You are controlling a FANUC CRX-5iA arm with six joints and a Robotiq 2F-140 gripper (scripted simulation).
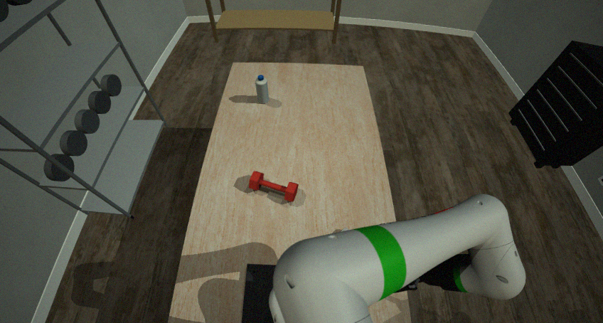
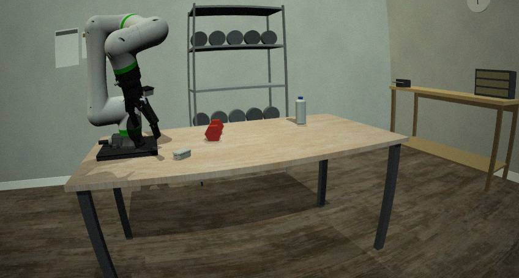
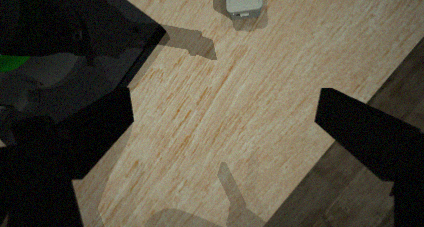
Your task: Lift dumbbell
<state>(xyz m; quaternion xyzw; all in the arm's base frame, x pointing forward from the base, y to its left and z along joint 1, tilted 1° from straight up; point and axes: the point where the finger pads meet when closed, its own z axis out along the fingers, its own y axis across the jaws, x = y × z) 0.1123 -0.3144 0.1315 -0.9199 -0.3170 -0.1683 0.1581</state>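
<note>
Now: hand 35 cm short of the red dumbbell, 43 cm to the right of it and 12 cm above it. From my hand the other things lie so: grey box (14 cm ahead, 11 cm to the left, 14 cm below).
</note>
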